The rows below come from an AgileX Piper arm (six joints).
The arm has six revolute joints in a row. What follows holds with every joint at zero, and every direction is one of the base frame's. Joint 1 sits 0.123 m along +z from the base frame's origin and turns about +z. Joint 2 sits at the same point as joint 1 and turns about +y. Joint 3 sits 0.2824 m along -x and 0.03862 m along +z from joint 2 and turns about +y. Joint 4 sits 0.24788 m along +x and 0.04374 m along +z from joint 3 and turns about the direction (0.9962, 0, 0.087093). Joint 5 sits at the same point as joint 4 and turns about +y. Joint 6 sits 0.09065 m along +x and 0.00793 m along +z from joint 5 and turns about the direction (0.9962, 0, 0.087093). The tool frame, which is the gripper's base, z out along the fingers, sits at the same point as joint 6; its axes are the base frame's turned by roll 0, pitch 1.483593 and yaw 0 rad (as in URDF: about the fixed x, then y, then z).
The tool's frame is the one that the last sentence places.
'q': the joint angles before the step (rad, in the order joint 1, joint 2, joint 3, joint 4, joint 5, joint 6). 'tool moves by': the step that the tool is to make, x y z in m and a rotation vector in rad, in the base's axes. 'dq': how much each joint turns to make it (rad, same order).
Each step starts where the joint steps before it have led.
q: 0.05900, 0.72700, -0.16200, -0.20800, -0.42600, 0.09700
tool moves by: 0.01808, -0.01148, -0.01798, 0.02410, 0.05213, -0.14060
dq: 0.00003, 0.17099, 0.01699, 0.30706, -0.13199, -0.23505
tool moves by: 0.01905, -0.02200, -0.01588, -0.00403, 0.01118, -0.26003
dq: -0.00003, 0.21097, -0.00599, 0.34396, -0.23697, -0.20898
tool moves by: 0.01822, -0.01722, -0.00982, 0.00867, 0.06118, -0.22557
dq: -0.00001, 0.15605, -0.06601, 0.26797, -0.09404, -0.12197
